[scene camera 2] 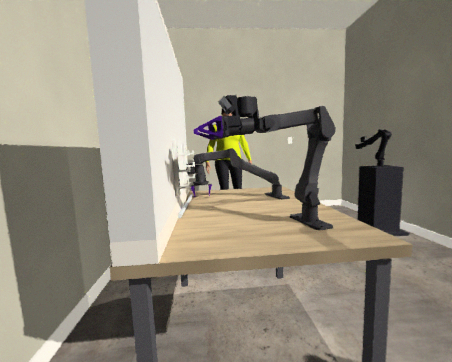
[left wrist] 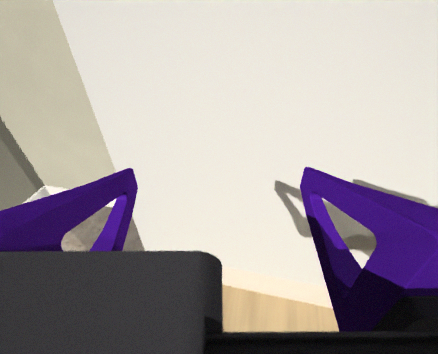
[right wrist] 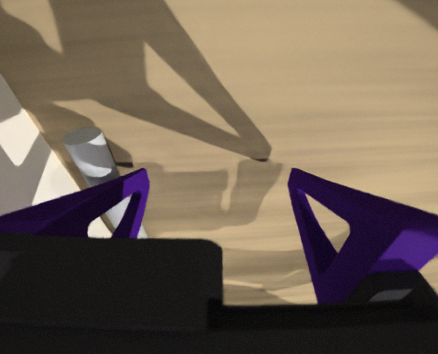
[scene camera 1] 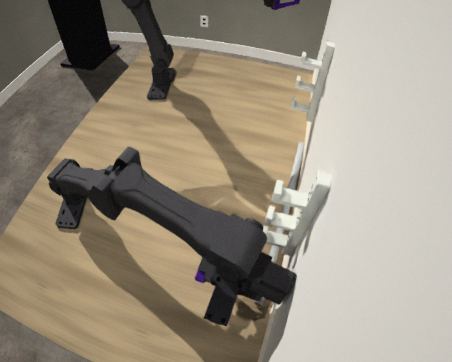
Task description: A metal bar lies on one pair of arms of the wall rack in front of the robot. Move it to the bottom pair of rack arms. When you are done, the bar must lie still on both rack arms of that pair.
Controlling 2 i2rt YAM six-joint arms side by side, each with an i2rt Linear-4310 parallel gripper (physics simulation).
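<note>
The grey metal bar (scene camera 1: pixel 296 167) (scene camera 2: pixel 185 206) (right wrist: pixel 92 155) lies low along the foot of the wall, seemingly on the table and below the rack arms. The near rack piece (scene camera 1: pixel 312 215) and far rack piece (scene camera 1: pixel 321 82) each show three white arms, with no bar on them. My right gripper (scene camera 2: pixel 201 194) (right wrist: pixel 218 176) is open and empty, pointing down over the table beside the bar's near end; the arm mostly hides it in scene camera 1. My left gripper (scene camera 2: pixel 196 131) (left wrist: pixel 218 177) is open and empty, high up and facing the wall.
The white wall (scene camera 1: pixel 390 200) (scene camera 2: pixel 160 150) stands along the edge of the wooden table (scene camera 1: pixel 235 100) (scene camera 2: pixel 280 240). The right arm stretches low across the table towards the near rack piece. A person (scene camera 2: pixel 227 145) stands behind the table, and a black pedestal (scene camera 2: pixel 381 195) stands apart from it.
</note>
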